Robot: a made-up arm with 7 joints.
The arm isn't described. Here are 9 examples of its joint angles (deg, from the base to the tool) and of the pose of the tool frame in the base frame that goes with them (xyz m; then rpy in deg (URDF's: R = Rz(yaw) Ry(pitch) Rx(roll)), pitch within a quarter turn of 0, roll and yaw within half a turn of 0).
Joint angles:
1: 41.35 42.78 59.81 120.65 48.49 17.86 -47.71
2: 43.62 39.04 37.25 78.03 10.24 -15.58 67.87
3: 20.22 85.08 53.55 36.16 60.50 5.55 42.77
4: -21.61 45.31 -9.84 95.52 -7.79 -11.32 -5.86
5: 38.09 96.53 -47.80 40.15 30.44 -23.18 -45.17
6: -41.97 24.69 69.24 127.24 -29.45 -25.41 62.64
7: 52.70 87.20 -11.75 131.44 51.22 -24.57 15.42
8: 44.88 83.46 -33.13 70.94 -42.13 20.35 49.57
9: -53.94 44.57 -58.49 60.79 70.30 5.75 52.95
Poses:
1: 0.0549 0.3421 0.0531 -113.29 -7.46 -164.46
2: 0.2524 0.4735 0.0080 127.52 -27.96 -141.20
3: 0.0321 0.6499 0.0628 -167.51 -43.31 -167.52
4: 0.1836 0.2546 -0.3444 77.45 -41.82 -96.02
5: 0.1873 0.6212 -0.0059 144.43 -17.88 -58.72
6: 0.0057 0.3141 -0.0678 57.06 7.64 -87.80
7: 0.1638 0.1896 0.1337 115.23 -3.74 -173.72
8: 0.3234 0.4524 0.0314 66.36 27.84 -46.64
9: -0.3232 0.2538 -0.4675 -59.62 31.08 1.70
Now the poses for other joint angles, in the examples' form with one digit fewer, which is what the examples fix.
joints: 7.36 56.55 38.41 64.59 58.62 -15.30 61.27
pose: 0.188 0.559 -0.106 154.2 -48.8 -167.7
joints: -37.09 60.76 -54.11 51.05 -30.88 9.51 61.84
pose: -0.114 0.415 -0.485 -71.2 19.2 -107.9
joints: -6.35 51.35 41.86 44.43 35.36 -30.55 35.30
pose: 0.091 0.593 -0.252 132.8 -65.5 -107.5
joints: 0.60 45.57 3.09 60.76 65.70 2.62 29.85
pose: 0.249 0.437 -0.340 -66.7 -64.9 66.2
